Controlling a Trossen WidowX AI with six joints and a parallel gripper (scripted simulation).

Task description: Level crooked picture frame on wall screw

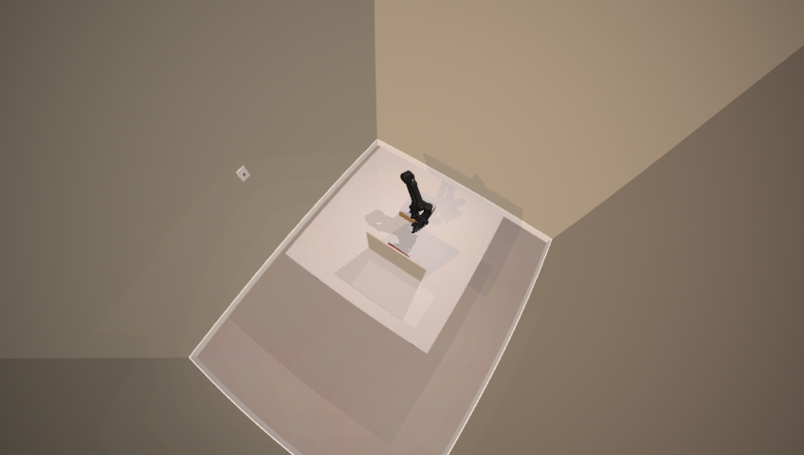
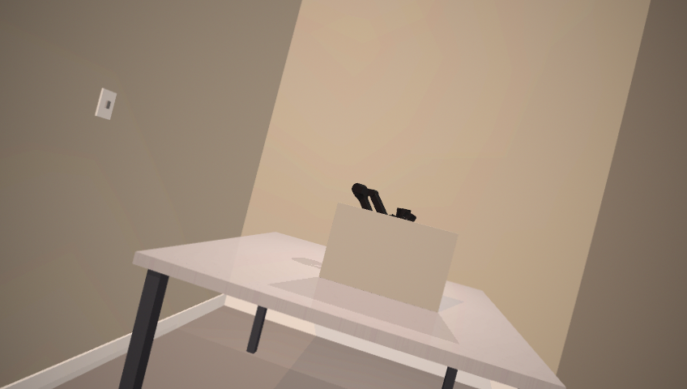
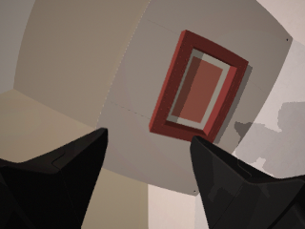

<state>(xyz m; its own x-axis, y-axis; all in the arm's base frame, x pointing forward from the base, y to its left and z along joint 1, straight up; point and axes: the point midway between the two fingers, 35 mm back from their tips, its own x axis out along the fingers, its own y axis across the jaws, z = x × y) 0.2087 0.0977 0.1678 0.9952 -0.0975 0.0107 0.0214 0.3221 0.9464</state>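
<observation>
Right now the picture frame is 17 cm ahead of my gripper tip, 8 cm below it and 4 cm to the right of it. The rest, counted from my gripper tip: wall panel 19 cm ahead, 9 cm below, 4 cm to the right.
</observation>
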